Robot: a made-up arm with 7 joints.
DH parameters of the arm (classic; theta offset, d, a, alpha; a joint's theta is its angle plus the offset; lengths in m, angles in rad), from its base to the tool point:
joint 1: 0 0.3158 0 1.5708
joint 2: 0 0.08 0 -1.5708
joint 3: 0 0.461 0.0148 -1.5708
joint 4: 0 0.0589 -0.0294 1.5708
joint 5: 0 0.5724 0 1.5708
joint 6: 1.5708 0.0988 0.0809 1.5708
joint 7: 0 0.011 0 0
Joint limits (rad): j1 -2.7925..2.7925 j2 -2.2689..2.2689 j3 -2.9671..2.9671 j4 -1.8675..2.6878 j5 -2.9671..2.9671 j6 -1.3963..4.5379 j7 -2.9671..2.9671
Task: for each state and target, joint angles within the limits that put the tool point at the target. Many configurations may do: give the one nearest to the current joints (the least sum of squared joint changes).
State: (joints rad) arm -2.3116 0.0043 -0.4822 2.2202 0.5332 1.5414 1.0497
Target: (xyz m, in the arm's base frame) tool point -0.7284 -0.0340 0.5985
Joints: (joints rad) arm -2.3845 -0.2428 -0.5972 1.7609 0.4293 1.4312 1.0497
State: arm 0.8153 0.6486 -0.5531 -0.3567 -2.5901 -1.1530 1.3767
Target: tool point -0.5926 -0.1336 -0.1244
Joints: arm 0.6196 1.4365 -0.3994 -1.2612 -2.5113 -1.2163 1.3767
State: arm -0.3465 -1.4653 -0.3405 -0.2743 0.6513 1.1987 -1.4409
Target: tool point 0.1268 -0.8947 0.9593
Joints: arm -1.2876 -0.9523 -0.3519 0.0063 0.6261 0.7112 -1.4409
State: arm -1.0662 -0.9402 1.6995 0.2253 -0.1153 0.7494 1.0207
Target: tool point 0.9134 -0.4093 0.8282
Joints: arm -0.3014 -1.0791 1.6638 0.0659 -0.5754 0.3692 1.0207
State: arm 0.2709 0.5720 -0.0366 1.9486 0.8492 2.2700 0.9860
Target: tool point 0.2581 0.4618 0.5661
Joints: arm 0.8920 -0.0780 0.4428 1.9002 0.8552 2.1462 0.9860
